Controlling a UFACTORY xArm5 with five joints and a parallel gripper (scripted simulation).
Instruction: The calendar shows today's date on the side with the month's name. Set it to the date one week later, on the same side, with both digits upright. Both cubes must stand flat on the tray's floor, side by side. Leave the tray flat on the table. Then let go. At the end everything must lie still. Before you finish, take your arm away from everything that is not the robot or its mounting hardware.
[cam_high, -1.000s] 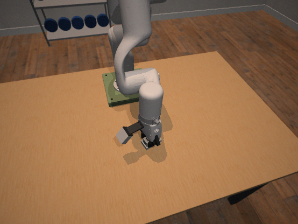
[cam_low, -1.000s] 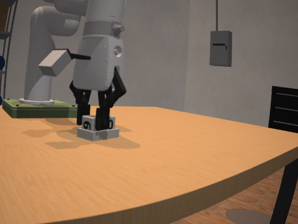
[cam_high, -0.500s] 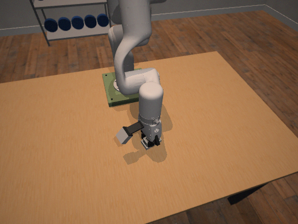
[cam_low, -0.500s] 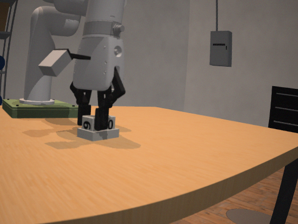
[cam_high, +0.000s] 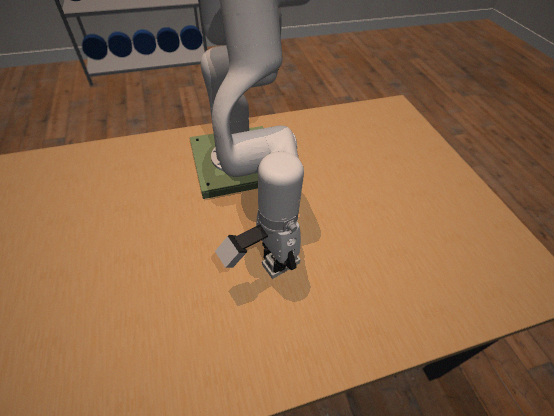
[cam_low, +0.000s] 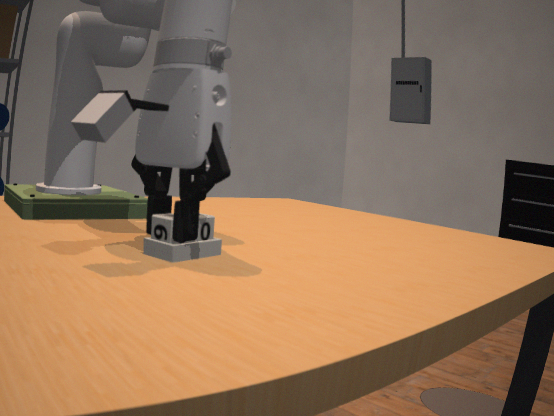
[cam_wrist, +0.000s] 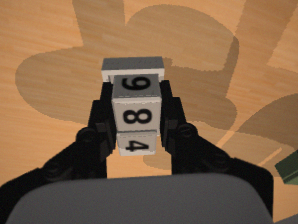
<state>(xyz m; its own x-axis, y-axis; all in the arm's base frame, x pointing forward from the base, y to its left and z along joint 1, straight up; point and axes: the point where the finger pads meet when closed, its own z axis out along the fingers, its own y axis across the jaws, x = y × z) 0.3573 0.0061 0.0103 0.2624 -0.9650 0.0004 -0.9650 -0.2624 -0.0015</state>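
The digit cube lies 10 mm below my hand. The rest, counted from my hand: tray: 30 mm below, 20 mm to the left.
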